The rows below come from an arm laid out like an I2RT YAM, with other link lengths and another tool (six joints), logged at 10 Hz.
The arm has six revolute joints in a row. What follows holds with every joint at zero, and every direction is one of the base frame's. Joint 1 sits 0.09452 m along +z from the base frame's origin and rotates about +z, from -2.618 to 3.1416 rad. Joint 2 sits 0.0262 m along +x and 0.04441 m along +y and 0.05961 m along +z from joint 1 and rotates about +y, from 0 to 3.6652 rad. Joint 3 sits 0.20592 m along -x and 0.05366 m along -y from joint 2 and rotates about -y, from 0 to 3.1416 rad. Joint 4 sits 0.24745 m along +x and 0.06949 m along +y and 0.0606 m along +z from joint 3 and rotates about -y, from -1.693 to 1.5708 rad. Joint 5 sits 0.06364 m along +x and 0.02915 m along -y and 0.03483 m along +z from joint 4 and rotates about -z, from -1.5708 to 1.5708 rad. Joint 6 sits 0.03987 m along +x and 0.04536 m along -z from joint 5 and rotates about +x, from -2.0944 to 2.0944 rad. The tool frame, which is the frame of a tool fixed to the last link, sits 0.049 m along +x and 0.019 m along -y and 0.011 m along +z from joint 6; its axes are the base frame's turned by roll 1.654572, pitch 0.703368 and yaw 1.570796 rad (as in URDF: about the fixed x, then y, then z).
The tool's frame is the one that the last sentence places.
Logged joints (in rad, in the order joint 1, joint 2, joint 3, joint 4, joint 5, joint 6), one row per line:
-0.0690, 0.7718, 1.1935, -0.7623, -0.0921, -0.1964
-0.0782, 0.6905, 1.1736, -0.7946, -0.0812, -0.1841
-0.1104, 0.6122, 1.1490, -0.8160, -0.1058, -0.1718
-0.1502, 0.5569, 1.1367, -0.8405, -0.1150, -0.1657
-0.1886, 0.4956, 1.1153, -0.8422, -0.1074, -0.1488
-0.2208, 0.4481, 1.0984, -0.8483, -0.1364, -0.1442
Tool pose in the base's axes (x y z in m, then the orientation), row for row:
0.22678, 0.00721, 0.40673, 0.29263, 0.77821, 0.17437, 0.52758
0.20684, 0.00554, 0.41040, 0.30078, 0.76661, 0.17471, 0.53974
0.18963, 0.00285, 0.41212, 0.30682, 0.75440, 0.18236, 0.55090
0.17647, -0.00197, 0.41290, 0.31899, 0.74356, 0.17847, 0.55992
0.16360, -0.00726, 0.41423, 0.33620, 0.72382, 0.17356, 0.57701
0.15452, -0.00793, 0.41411, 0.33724, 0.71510, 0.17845, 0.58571
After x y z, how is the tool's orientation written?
As a quaternion, x y z w.
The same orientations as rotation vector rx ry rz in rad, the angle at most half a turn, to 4 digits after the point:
0.6993, 1.8597, 0.4167
0.7151, 1.8225, 0.4153
0.7260, 1.7850, 0.4315
0.7519, 1.7527, 0.4207
0.7868, 1.6940, 0.4062
0.7864, 1.6676, 0.4161

